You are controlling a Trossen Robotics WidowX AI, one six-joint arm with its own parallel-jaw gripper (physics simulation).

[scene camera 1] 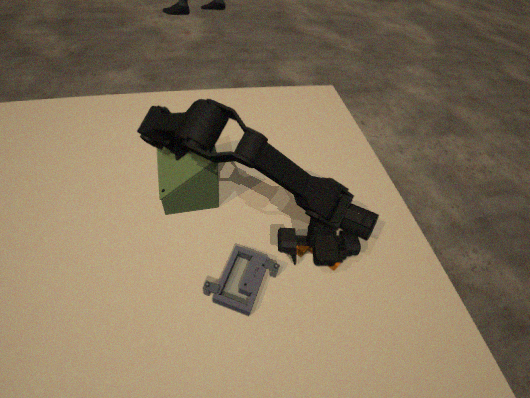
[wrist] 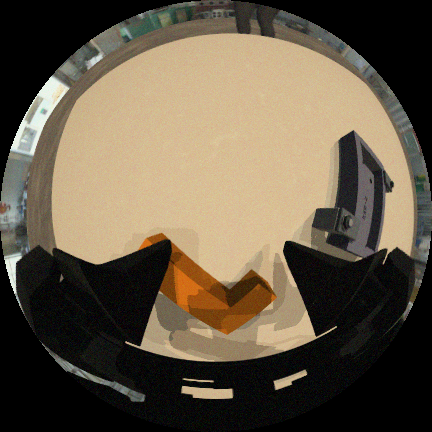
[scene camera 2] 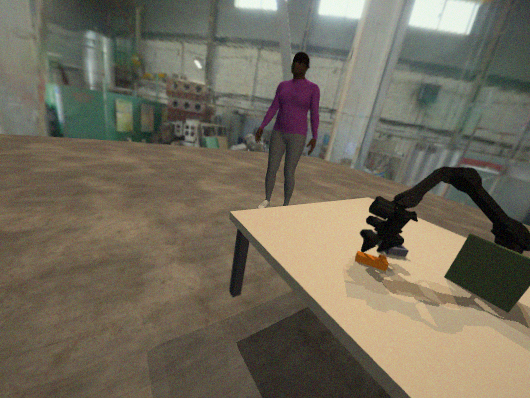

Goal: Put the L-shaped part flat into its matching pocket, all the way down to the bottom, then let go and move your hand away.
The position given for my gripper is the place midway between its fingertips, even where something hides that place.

My gripper (scene camera 1: 312,264) is open, holding nothing. Also in view: an orange L-shaped part (wrist: 185,283). I also see a grey pocket fixture (wrist: 354,224).
My gripper shows as well in the wrist view (wrist: 229,247) and in scene camera 2 (scene camera 2: 369,251).
